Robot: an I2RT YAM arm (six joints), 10 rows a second.
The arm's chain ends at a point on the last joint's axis. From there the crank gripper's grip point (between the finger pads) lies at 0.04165 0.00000 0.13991 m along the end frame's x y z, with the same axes.
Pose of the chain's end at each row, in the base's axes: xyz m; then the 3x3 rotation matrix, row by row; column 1 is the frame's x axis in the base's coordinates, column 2 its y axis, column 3 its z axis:
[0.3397 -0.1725 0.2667], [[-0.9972 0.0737 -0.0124], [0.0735 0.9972 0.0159], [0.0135 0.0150 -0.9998]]
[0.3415 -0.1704 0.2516], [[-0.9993 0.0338 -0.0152], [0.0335 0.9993 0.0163], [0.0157 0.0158 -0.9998]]
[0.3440 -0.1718 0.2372], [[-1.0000 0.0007 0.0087], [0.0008 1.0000 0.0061], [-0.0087 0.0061 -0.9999]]
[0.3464 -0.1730 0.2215], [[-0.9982 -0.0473 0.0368], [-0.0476 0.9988 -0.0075], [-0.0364 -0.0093 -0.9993]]
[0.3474 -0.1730 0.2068], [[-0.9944 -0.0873 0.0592], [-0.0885 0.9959 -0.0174], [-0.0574 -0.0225 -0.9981]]
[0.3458 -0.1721 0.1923], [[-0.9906 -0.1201 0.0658], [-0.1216 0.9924 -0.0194], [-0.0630 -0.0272 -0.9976]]
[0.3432 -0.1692 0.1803], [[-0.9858 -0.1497 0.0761], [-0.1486 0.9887 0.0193], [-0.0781 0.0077 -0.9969]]
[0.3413 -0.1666 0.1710], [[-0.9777 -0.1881 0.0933], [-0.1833 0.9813 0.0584], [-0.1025 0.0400 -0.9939]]
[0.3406 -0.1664 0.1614], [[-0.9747 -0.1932 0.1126], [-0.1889 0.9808 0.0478], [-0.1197 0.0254 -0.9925]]
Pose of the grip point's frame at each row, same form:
[0.2964 -0.1672 0.1274], [[-0.9972 0.0737 -0.0124], [0.0735 0.9972 0.0159], [0.0135 0.0150 -0.9998]]
[0.2978 -0.1667 0.1124], [[-0.9993 0.0338 -0.0152], [0.0335 0.9993 0.0163], [0.0157 0.0158 -0.9998]]
[0.3036 -0.1709 0.0969], [[-1.0000 0.0007 0.0087], [0.0008 1.0000 0.0061], [-0.0087 0.0061 -0.9999]]
[0.3100 -0.1760 0.0802], [[-0.9982 -0.0473 0.0368], [-0.0476 0.9988 -0.0075], [-0.0364 -0.0093 -0.9993]]
[0.3143 -0.1791 0.0648], [[-0.9944 -0.0873 0.0592], [-0.0885 0.9959 -0.0174], [-0.0574 -0.0225 -0.9981]]
[0.3137 -0.1799 0.0501], [[-0.9906 -0.1201 0.0658], [-0.1216 0.9924 -0.0194], [-0.0630 -0.0272 -0.9976]]
[0.3128 -0.1727 0.0376], [[-0.9858 -0.1497 0.0761], [-0.1486 0.9887 0.0193], [-0.0781 0.0077 -0.9969]]
[0.3136 -0.1661 0.0277], [[-0.9777 -0.1881 0.0933], [-0.1833 0.9813 0.0584], [-0.1025 0.0400 -0.9939]]
[0.3158 -0.1676 0.0176], [[-0.9747 -0.1932 0.1126], [-0.1889 0.9808 0.0478], [-0.1197 0.0254 -0.9925]]

